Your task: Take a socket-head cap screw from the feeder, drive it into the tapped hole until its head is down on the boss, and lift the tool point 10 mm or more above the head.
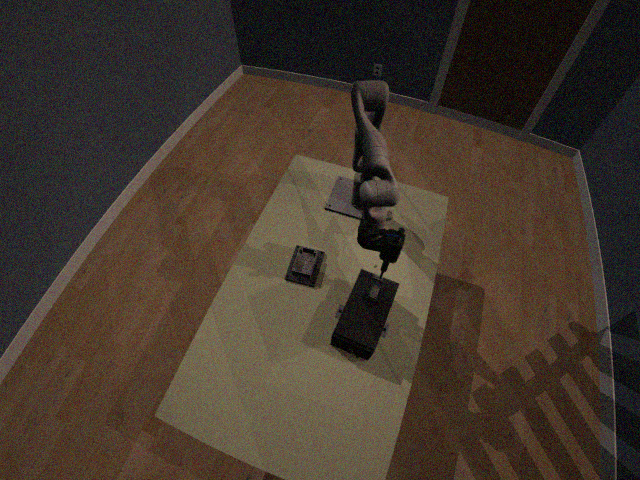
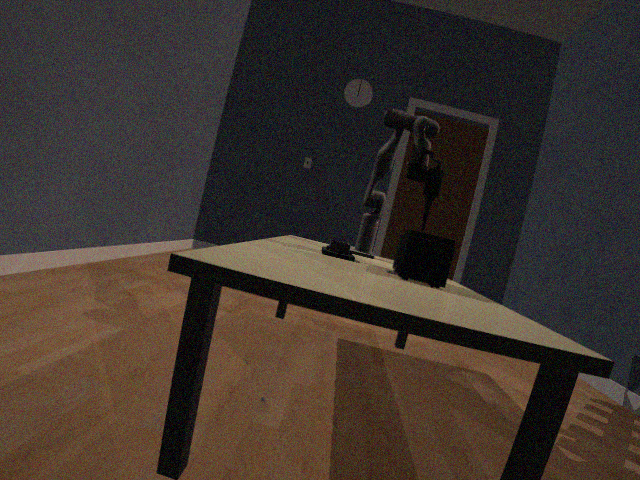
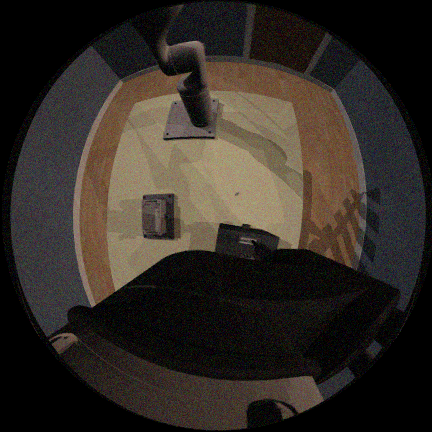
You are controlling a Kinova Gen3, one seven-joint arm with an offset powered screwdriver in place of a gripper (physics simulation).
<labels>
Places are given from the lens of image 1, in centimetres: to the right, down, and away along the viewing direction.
black screw feeder (image 1: 363, 284): 16, 17, 117
</labels>
